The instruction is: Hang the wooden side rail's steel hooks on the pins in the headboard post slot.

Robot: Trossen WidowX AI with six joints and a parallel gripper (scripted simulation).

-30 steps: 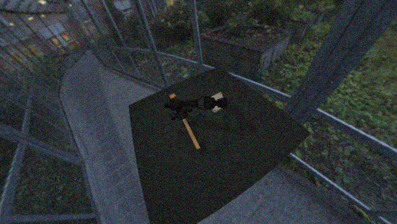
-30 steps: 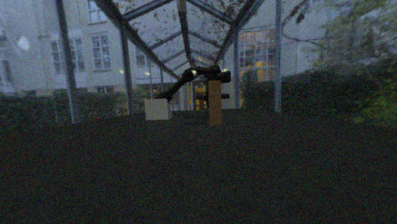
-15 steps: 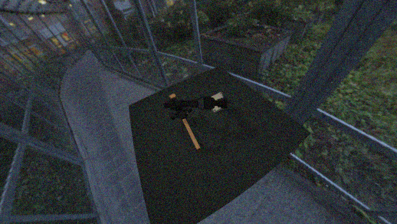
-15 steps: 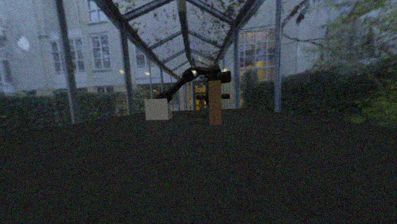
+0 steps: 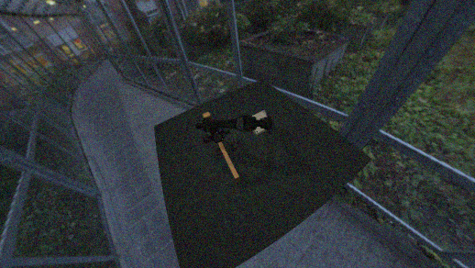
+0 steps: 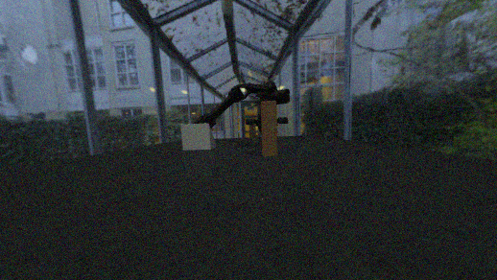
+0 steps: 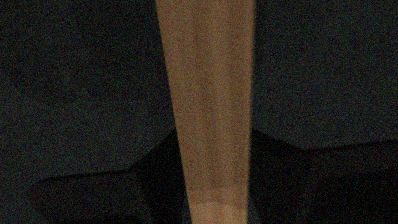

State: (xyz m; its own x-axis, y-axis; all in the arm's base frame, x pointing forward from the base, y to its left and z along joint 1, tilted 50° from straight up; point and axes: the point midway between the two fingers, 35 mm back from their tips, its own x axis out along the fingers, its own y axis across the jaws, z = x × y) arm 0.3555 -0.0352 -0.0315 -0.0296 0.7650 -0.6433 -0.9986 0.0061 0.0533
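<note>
Now: the headboard post 170 mm to the right of my gripper tip and 40 mm above it.
</note>
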